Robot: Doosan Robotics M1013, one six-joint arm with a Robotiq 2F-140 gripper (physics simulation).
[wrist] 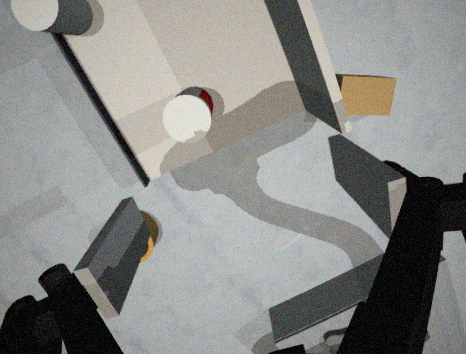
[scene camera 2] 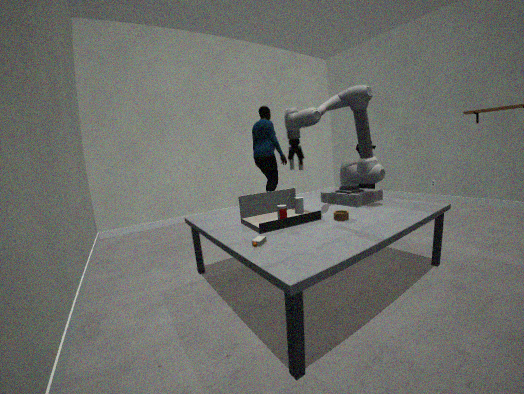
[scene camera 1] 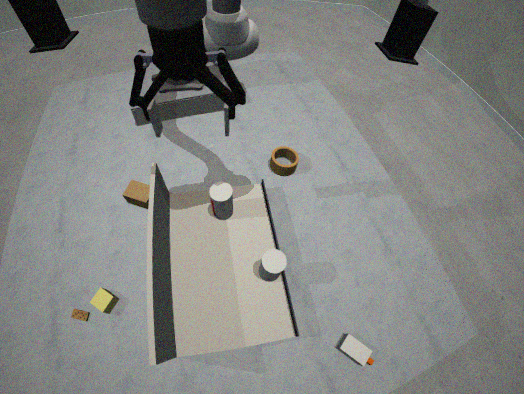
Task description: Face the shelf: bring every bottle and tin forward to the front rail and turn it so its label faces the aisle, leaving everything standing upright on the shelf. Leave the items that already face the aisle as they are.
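Where they show: gripper, fingertip midpoint: [wrist: 234,188] [scene camera 2: 296,169] [scene camera 1: 193,131]; arm's base at its link origin: [scene camera 2: 350,191] [scene camera 1: 182,80].
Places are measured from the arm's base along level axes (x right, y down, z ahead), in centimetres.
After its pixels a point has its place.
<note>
One white-topped tin [scene camera 1: 222,202] @(x -17.4, y -4.7, z 63.9 cm) [scene camera 2: 299,205] @(x -19.8, y -0.4, z 62.1 cm) [wrist: 187,118] @(x -17.0, y -5.3, z 61.0 cm) stands upright on the shelf [scene camera 1: 200,280] @(x -10.6, y 5.6, z 81.0 cm) [scene camera 2: 265,202] @(x -2.9, y -2.7, z 80.2 cm) [wrist: 225,50] @(x -9.7, y 5.6, z 67.0 cm), set back from the dark front rail [scene camera 1: 292,315] @(x -33.0, y 3.8, z 91.8 cm) [scene camera 2: 292,220] @(x -31.8, y 5.5, z 74.3 cm) [wrist: 95,100] @(x -30.8, y 3.7, z 67.2 cm); its red label shows on the side toward the back panel. A second tin [scene camera 1: 274,262] @(x -28.8, y -4.3, z 80.0 cm) [scene camera 2: 282,212] @(x -31.5, y -0.6, z 80.6 cm) [wrist: 37,9] @(x -28.7, y -4.3, z 79.0 cm) stands upright at the rail, its red label facing outward in scene camera 2. My gripper [scene camera 1: 192,131] @(x -12.5, y -24.2, z 58.6 cm) [scene camera 2: 297,167] @(x -12.5, y -24.2, z 58.6 cm) [wrist: 234,188] @(x -12.5, y -24.2, z 58.6 cm) is open and empty, high above the table beyond the set-back tin's end of the shelf.
An orange-brown ring [scene camera 1: 284,170] @(x -37.8, y 5.8, z 46.4 cm) [scene camera 2: 341,217] @(x -42.2, y 6.7, z 44.6 cm) lies near that end. A brown block [scene camera 1: 136,192] @(x 9.9, y 4.1, z 54.0 cm) [wrist: 369,95] @(x 9.7, y 4.1, z 53.5 cm) is behind the back panel. A yellow cube [scene camera 1: 104,300] @(x 14.9, y 5.3, z 86.0 cm) and small brown piece [scene camera 1: 80,315] @(x 23.1, y 8.3, z 89.7 cm) lie behind too. A white box [scene camera 1: 355,349] @(x -48.8, y 6.3, z 102.7 cm) [scene camera 2: 259,240] @(x -52.0, y 6.3, z 103.7 cm) lies in front. A person [scene camera 2: 265,140] stands beyond the table.
</note>
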